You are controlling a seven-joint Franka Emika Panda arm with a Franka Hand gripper.
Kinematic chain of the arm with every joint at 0, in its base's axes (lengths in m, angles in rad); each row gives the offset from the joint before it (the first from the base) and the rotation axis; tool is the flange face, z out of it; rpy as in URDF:
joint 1: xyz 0 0 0.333 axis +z
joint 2: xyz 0 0 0 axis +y
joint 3: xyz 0 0 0.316 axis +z
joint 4: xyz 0.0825 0 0 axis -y
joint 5: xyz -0.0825 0 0.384 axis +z
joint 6: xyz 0 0 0 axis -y
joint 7: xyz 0.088 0 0 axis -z
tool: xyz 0 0 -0.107 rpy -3.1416 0 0
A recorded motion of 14 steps. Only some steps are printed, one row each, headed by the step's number.
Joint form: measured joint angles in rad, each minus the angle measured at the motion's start. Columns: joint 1, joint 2, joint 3, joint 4, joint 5, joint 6, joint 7.
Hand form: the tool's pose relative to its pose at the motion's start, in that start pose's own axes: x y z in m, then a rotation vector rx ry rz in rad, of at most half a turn. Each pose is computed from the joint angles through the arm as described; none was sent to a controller.
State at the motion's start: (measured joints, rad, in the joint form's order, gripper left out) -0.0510 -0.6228 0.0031 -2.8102 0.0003 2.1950 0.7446
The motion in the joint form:
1: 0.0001 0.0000 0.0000 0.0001 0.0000 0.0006 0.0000
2: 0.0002 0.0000 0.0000 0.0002 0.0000 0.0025 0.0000
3: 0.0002 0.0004 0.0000 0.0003 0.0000 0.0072 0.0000
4: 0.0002 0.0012 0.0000 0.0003 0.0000 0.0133 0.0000
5: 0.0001 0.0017 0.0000 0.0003 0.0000 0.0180 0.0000
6: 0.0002 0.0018 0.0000 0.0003 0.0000 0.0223 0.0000
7: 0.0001 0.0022 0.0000 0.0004 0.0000 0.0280 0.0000
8: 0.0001 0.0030 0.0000 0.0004 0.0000 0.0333 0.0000
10: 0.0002 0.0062 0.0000 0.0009 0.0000 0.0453 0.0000
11: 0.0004 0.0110 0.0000 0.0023 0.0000 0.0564 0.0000
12: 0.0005 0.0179 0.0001 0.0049 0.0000 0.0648 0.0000
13: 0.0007 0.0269 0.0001 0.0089 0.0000 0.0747 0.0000
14: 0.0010 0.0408 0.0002 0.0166 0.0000 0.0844 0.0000
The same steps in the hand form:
1: 0.0000 -0.0001 -0.0001 0.0005 0.0005 -0.0001
2: 0.0002 -0.0003 -0.0003 0.0018 0.0020 -0.0002
3: 0.0006 -0.0006 -0.0006 0.0048 0.0052 -0.0002
4: 0.0011 -0.0011 -0.0009 0.0084 0.0091 -0.0002
5: 0.0015 -0.0014 -0.0012 0.0113 0.0122 -0.0001
6: 0.0018 -0.0018 -0.0015 0.0141 0.0153 -0.0002
7: 0.0023 -0.0022 -0.0019 0.0178 0.0193 -0.0001
8: 0.0027 -0.0026 -0.0022 0.0208 0.0226 -0.0001
10: 0.0038 -0.0036 -0.0024 0.0271 0.0294 -0.0002
11: 0.0050 -0.0048 -0.0024 0.0324 0.0351 -0.0004
12: 0.0064 -0.0061 -0.0020 0.0351 0.0381 -0.0006
13: 0.0081 -0.0079 -0.0017 0.0385 0.0417 -0.0008
14: 0.0107 -0.0104 -0.0013 0.0408 0.0442 -0.0012

